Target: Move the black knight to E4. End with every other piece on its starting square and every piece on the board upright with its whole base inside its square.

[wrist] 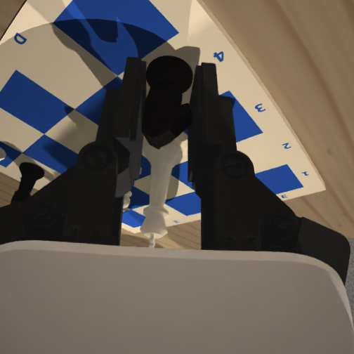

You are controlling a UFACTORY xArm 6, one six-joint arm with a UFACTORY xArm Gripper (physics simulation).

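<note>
My gripper [168, 85] is shut on the black knight [161, 107]. The knight's round base is near the fingertips and its head points back toward the camera. It appears held above the board, but its height is hard to judge. The cream E4 square [170, 49], beside the label 4, lies partly hidden behind the base and fingertips. The chessboard [312, 181] has blue and cream squares; the label D shows at its left edge and 4, 3, 2 and 1 along its right edge.
A tall white piece [157, 185] stands beyond the knight, seen between the fingers. Another white piece [127, 201] is mostly hidden by the left finger. A black piece [31, 174] stands at the left. The wooden table [300, 50] borders the board at the right.
</note>
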